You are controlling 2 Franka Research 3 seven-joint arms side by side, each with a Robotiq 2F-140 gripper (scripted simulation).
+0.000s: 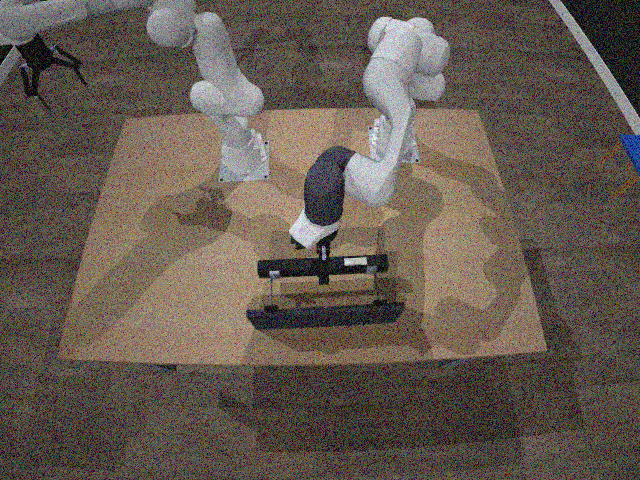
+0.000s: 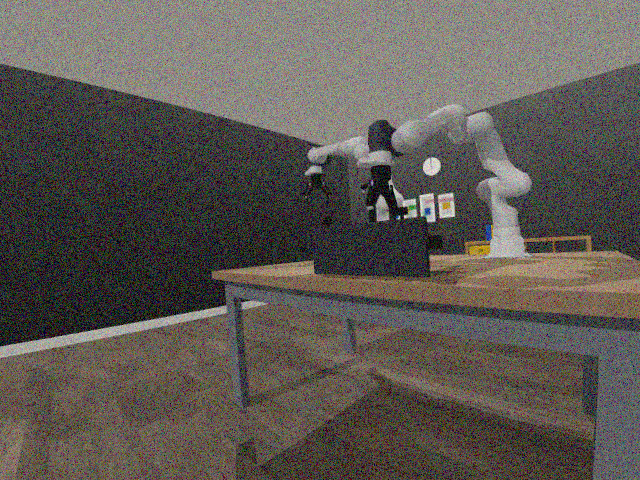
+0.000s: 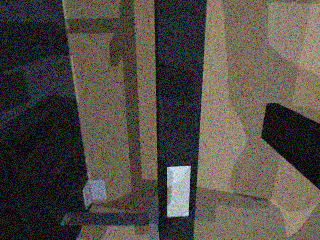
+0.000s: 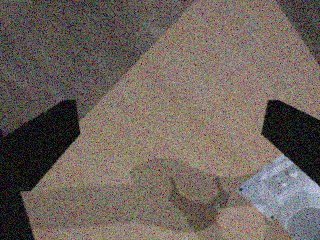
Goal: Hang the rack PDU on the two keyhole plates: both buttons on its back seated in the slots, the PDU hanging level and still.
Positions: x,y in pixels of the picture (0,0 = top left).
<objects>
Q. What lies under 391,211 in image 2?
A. The left gripper.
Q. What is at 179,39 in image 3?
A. A rack PDU.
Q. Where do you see a rack PDU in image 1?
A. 298,267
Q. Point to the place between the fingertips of the left gripper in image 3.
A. At 169,122
</objects>
